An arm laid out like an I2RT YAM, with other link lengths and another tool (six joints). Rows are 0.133 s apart.
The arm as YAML. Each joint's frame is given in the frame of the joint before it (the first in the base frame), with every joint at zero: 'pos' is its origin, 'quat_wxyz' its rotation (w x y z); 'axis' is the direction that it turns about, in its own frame. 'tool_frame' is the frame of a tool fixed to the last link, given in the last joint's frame.
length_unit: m
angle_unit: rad
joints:
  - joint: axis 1
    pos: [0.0, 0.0, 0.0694]
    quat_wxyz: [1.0, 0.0, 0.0, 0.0]
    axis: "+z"
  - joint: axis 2
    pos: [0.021, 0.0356, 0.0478]
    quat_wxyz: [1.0, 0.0, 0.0, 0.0]
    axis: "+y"
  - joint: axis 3
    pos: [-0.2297, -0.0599, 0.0]
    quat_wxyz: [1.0, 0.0, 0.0, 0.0]
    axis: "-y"
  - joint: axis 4
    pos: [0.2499, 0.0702, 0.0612]
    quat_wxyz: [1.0, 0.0, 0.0, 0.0]
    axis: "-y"
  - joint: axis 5
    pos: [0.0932, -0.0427, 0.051]
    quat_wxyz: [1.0, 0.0, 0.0, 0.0]
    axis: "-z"
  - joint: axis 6
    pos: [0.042, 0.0, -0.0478]
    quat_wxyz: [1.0, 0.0, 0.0, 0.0]
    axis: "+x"
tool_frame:
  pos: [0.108, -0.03, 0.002]
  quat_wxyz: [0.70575, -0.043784, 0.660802, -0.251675]
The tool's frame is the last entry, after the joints.
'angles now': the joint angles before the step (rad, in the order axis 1, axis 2, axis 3, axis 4, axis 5, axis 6). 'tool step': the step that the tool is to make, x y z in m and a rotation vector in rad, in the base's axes. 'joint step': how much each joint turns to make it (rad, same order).
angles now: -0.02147, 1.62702, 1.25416, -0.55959, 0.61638, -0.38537
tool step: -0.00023, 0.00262, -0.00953, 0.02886, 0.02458, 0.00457
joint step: 0.00001, 0.01788, 0.00832, -0.02445, -0.02569, 0.01552
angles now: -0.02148, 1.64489, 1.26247, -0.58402, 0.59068, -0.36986
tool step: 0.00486, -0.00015, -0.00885, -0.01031, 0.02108, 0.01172
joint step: 0.00000, 0.03176, 0.00319, 0.01830, 0.00227, -0.01898
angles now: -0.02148, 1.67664, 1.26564, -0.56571, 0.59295, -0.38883
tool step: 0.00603, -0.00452, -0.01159, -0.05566, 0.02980, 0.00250
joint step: 0.00000, 0.04981, -0.00530, 0.05018, 0.04533, -0.04098
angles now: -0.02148, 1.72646, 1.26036, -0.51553, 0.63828, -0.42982
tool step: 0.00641, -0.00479, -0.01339, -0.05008, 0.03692, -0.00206
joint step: -0.00153, 0.06217, 0.00905, 0.03867, 0.04281, -0.03483
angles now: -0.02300, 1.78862, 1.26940, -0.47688, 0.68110, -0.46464
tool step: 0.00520, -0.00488, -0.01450, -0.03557, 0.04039, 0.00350
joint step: -0.00594, 0.05787, 0.00898, 0.03240, 0.02583, -0.03591
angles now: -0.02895, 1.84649, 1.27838, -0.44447, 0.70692, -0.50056
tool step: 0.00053, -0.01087, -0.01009, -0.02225, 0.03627, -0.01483
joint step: -0.02130, 0.04188, 0.01400, 0.00804, 0.01683, -0.02366
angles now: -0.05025, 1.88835, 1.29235, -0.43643, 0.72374, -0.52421
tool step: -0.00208, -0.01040, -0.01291, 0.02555, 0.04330, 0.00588
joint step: -0.03278, 0.02306, 0.00474, -0.00781, -0.03895, -0.02900
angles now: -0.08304, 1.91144, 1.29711, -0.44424, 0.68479, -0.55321
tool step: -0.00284, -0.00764, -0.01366, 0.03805, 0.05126, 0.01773
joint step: -0.03046, 0.02052, 0.00699, -0.02048, -0.05179, -0.03387
